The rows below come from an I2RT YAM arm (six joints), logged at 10 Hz.
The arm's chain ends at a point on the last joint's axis. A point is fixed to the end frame.
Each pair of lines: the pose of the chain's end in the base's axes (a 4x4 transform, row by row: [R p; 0 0 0 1], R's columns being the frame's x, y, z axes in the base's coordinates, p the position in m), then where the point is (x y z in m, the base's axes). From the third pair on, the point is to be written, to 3 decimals.
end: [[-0.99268, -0.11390, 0.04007, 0.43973], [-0.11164, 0.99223, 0.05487, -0.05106], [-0.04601, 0.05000, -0.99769, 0.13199], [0, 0, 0, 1]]
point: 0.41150 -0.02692 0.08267
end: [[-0.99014, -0.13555, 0.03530, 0.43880], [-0.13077, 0.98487, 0.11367, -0.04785], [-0.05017, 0.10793, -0.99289, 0.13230], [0, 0, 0, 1]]
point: 0.40987 -0.02152 0.08453
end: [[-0.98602, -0.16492, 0.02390, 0.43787], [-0.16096, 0.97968, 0.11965, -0.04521], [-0.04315, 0.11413, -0.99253, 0.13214], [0, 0, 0, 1]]
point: 0.408 -0.020 0.085
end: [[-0.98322, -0.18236, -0.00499, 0.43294], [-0.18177, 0.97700, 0.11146, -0.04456], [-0.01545, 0.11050, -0.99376, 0.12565], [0, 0, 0, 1]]
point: 0.401 -0.020 0.079
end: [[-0.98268, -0.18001, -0.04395, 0.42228], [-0.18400, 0.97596, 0.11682, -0.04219], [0.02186, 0.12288, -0.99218, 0.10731], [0, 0, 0, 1]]
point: 0.389 -0.017 0.062
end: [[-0.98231, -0.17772, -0.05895, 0.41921], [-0.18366, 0.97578, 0.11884, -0.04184], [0.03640, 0.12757, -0.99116, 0.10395], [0, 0, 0, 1]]
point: 0.385 -0.017 0.059
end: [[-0.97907, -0.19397, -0.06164, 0.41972], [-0.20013, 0.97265, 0.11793, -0.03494], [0.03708, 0.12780, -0.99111, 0.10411], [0, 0, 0, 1]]
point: 0.385 -0.011 0.059
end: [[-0.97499, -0.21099, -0.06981, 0.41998], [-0.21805, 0.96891, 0.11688, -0.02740], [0.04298, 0.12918, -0.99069, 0.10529], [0, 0, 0, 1]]
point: 0.384 -0.004 0.061
